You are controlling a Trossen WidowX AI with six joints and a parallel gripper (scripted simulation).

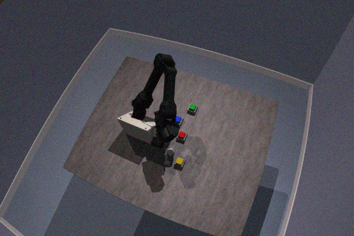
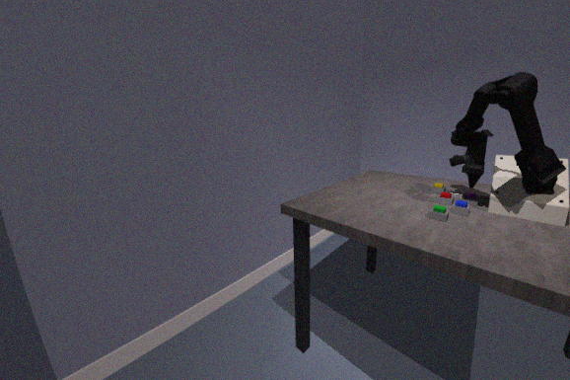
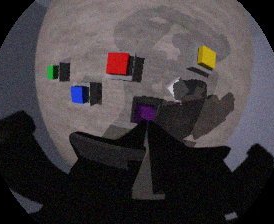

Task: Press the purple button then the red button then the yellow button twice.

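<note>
My gripper tip is 30 mm above the purple button. Round my gripper tip: white block 40 mm ahead, 60 mm to the right, 50 mm below; then blue button 30 mm ahead, 130 mm to the left, 30 mm below; then red button 80 mm ahead, 50 mm to the left, 30 mm below.
</note>
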